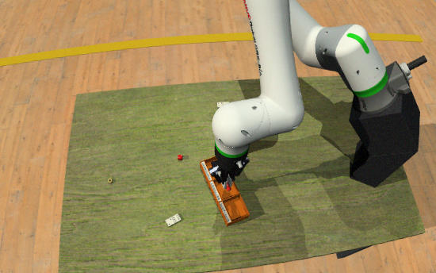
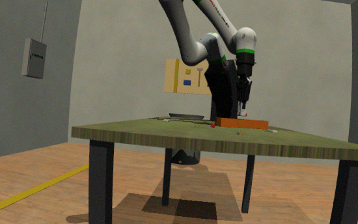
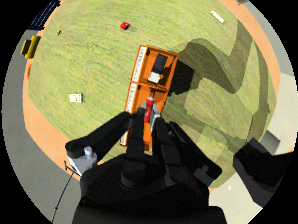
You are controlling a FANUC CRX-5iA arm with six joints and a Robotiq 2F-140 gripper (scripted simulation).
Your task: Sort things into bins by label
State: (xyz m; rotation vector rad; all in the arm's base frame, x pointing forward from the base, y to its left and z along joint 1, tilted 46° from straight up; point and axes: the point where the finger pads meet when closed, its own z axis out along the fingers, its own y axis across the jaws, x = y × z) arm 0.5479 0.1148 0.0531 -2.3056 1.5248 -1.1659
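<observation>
Now: hand 10 mm short of the orange bin and 70 mm above it. From my hand the other things lie so: black-and-white block (20 mm ahead, 80 mm to the right, 80 mm below); red cylinder (30 mm below); small red cube (150 mm ahead, 150 mm to the right, 80 mm below).
</observation>
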